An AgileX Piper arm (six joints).
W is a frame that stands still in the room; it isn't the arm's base.
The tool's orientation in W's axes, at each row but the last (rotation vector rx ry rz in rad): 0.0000, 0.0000, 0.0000; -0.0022, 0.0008, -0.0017; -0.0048, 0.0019, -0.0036; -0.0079, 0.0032, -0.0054; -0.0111, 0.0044, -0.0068; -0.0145, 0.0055, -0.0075; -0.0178, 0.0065, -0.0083; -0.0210, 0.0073, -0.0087; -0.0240, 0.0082, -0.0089
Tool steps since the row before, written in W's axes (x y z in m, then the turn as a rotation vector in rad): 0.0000, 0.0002, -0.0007, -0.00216, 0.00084, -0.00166; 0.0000, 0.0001, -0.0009, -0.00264, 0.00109, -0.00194; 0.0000, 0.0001, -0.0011, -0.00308, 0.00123, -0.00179; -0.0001, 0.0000, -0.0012, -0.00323, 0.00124, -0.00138; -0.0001, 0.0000, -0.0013, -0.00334, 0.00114, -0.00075; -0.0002, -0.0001, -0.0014, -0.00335, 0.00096, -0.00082; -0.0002, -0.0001, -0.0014, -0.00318, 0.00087, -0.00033; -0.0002, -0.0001, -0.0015, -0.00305, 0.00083, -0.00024; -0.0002, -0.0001, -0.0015, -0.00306, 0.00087, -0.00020
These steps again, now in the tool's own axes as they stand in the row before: 0.0000, 0.0002, -0.0007, -0.00216, 0.00084, -0.00166; 0.0000, 0.0001, -0.0009, -0.00264, 0.00109, -0.00194; 0.0000, 0.0001, -0.0011, -0.00308, 0.00123, -0.00179; -0.0001, 0.0000, -0.0012, -0.00323, 0.00123, -0.00138; -0.0001, 0.0000, -0.0013, -0.00334, 0.00113, -0.00075; -0.0002, -0.0001, -0.0014, -0.00335, 0.00095, -0.00082; -0.0002, -0.0001, -0.0014, -0.00318, 0.00085, -0.00034; -0.0002, -0.0001, -0.0015, -0.00306, 0.00081, -0.00025; -0.0002, -0.0001, -0.0015, -0.00307, 0.00085, -0.00020
